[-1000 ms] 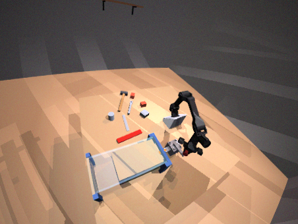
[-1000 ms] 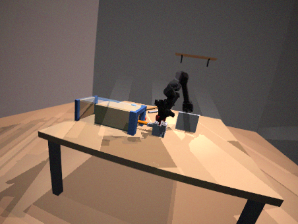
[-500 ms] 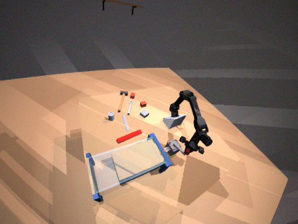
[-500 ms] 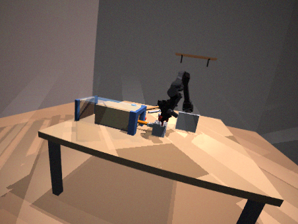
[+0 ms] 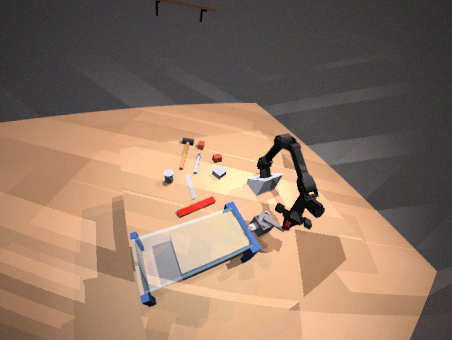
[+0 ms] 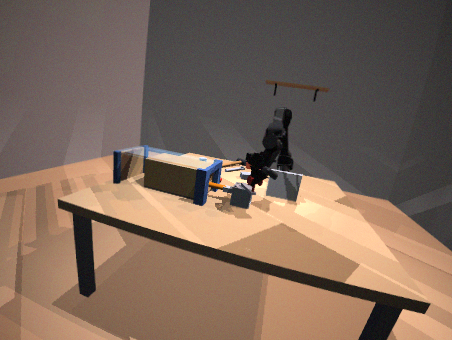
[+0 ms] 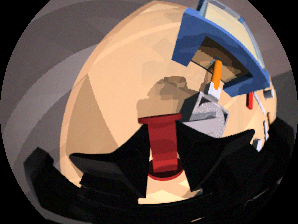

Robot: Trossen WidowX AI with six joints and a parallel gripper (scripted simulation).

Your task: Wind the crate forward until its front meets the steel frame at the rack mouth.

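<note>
The winch handle lies 40 mm to the right of my gripper tip, 30 mm below it and 10 mm ahead of it. The rest, counted from my gripper tip: red grip 10 mm to the right, 10 mm behind; then blue frame 200 mm ahead, 80 mm to the right, 30 mm below; then grey winch 100 mm to the right, 100 mm below, 30 mm ahead.
</note>
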